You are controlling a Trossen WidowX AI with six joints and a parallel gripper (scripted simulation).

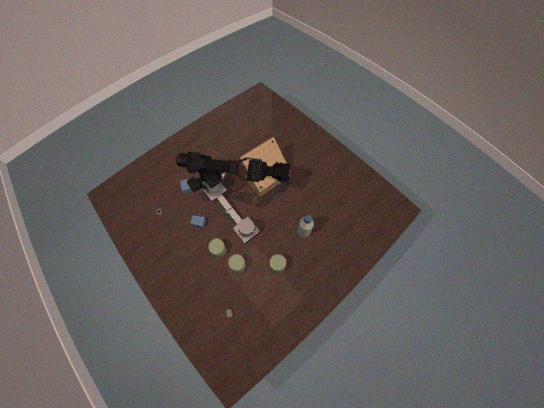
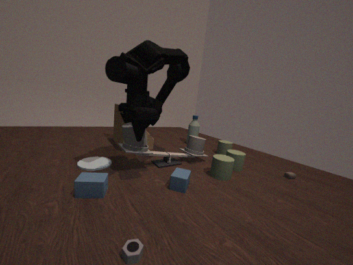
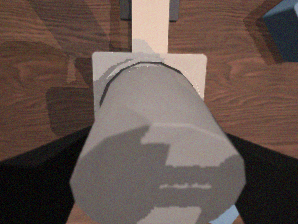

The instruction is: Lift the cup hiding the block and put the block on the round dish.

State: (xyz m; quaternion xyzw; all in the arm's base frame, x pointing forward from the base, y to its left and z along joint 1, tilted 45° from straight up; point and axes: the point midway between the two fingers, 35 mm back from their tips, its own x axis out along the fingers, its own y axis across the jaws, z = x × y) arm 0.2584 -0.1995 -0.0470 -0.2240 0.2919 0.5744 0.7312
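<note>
Right now the grey block is 2 cm below my gripper tip and 1 cm to the left of it. The rest, counted from my gripper tip: round dish 10 cm below, 9 cm to the right, 8 cm behind; grey nut 26 cm ahead, 14 cm to the right, 9 cm below; grey cup 2 cm to the right, 1 cm above.
</note>
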